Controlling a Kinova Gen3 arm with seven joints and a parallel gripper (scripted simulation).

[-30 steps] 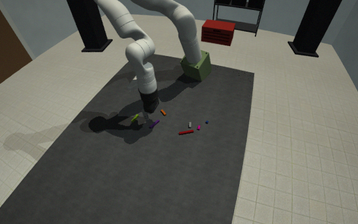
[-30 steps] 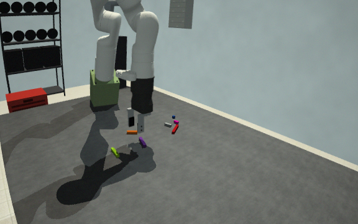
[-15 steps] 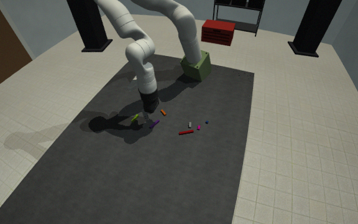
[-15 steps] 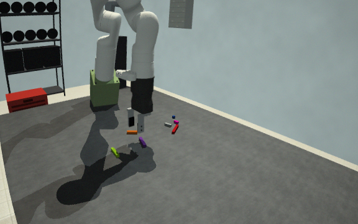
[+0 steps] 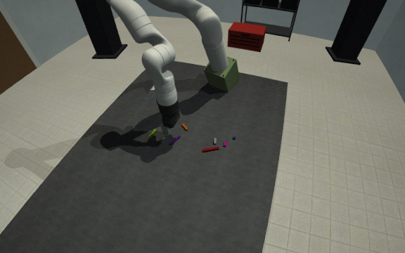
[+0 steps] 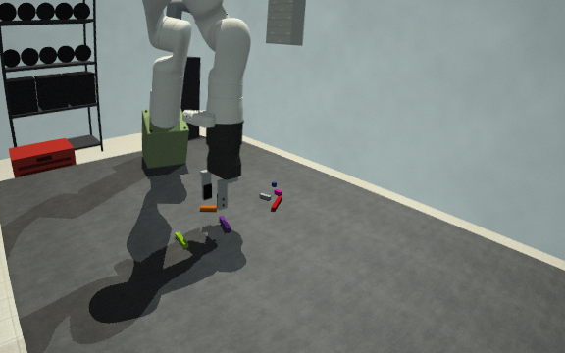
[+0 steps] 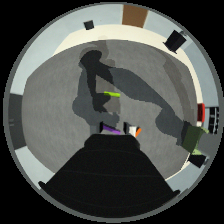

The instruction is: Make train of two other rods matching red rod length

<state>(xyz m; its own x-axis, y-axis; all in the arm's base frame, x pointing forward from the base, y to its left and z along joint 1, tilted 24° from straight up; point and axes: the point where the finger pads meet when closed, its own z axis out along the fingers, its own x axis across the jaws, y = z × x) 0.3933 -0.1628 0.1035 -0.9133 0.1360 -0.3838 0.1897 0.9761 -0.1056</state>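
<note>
The magenta rod is 25 cm to the left of my hand and 7 cm below it. Also, from my hand: lime rod (9 cm to the right, 7 cm below, 1 cm behind); purple rod (7 cm below, 2 cm to the left, 1 cm ahead); orange rod (7 cm below, 7 cm behind, 5 cm to the left).
</note>
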